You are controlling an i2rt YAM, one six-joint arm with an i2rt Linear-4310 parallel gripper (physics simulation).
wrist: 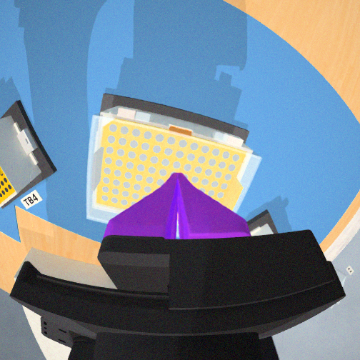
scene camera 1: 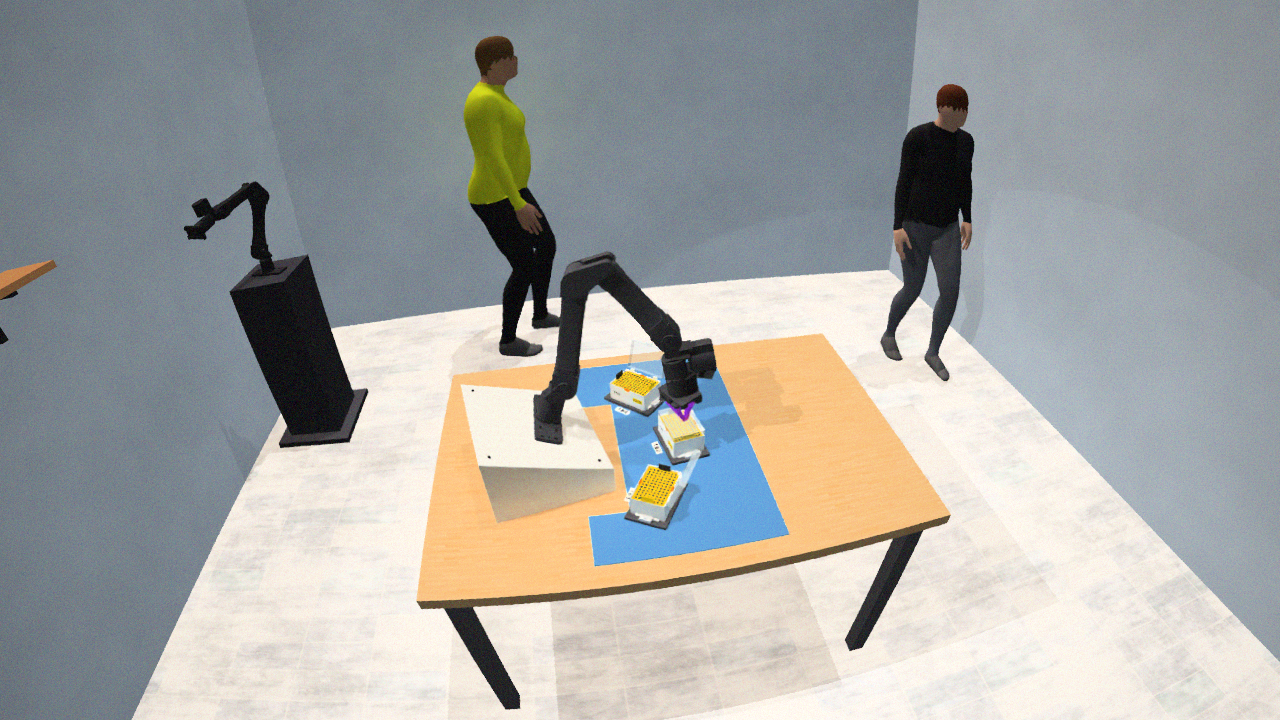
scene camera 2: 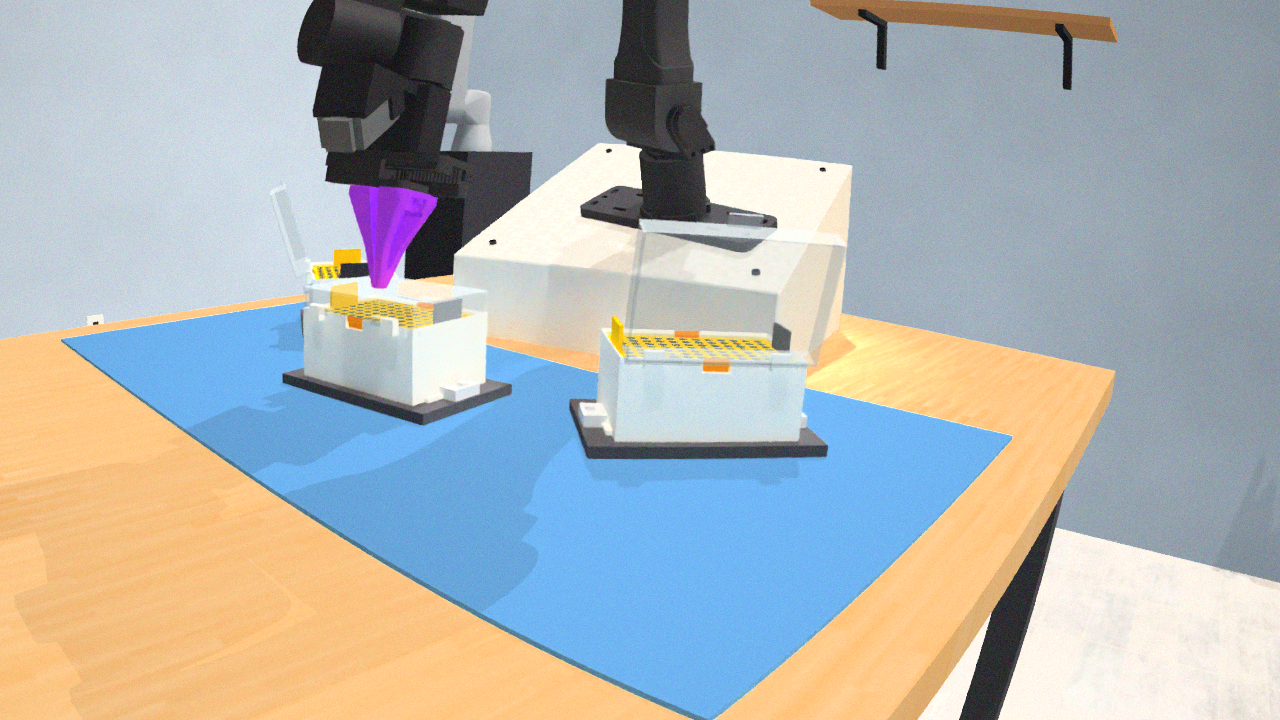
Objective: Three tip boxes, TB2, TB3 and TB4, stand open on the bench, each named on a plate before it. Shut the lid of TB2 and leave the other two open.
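Places are measured from the arm's base along level axes (x ahead, y left, z up), in centimetres.
Pixels of known places: gripper, fingertip midpoint: [scene camera 1: 685, 420] [scene camera 2: 379, 288]; arm's base, origin of the base link: [scene camera 1: 547, 419] [scene camera 2: 676, 220].
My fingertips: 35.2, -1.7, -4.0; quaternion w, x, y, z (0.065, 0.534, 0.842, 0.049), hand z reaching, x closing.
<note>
For each thing: its top centre in the pictures, then the offset to it from my fingertips, as dx, dy, dz. Level surfaces: height alone.
- middle box, middle of its top: [scene camera 2: 403, 286] [scene camera 1: 676, 421] -2.3, +0.1, -0.1
- TB4, middle of its top: [scene camera 2: 697, 332] [scene camera 1: 632, 382] -11.0, +20.7, -1.2
- front box, middle of its top: [scene camera 2: 351, 255] [scene camera 1: 656, 480] -11.0, -20.0, -0.3
- blue mat, its level: dz -7.8
- wooden table, its level: dz -8.1
My gripper [scene camera 1: 684, 417] [scene camera 2: 379, 284] [wrist: 177, 180] is shut and empty, its purple fingertips pointing down at the middle tip box's lid; contact is unclear. The middle box [scene camera 1: 689, 445] [scene camera 2: 366, 358] [wrist: 165, 160] has its clear lid lying over the yellow rack; whether it is fully pressed down is unclear. TB4 [scene camera 1: 626, 395] [scene camera 2: 702, 398] [wrist: 5, 190], named by its plate [wrist: 31, 200] in the wrist view, stands with its lid raised. The front box [scene camera 1: 656, 488] [scene camera 2: 326, 271] also has its lid [scene camera 1: 693, 467] [scene camera 2: 288, 228] up. The names of the middle and front boxes are unreadable.
The boxes stand on a blue mat [scene camera 1: 742, 501] [scene camera 2: 626, 555] on the wooden table [scene camera 1: 850, 447] [scene camera 2: 134, 555]. The cream arm pedestal [scene camera 1: 537, 488] [scene camera 2: 546, 295] stands beside them. The raised lids stand up on both sides of the middle box. Two people are behind the table.
</note>
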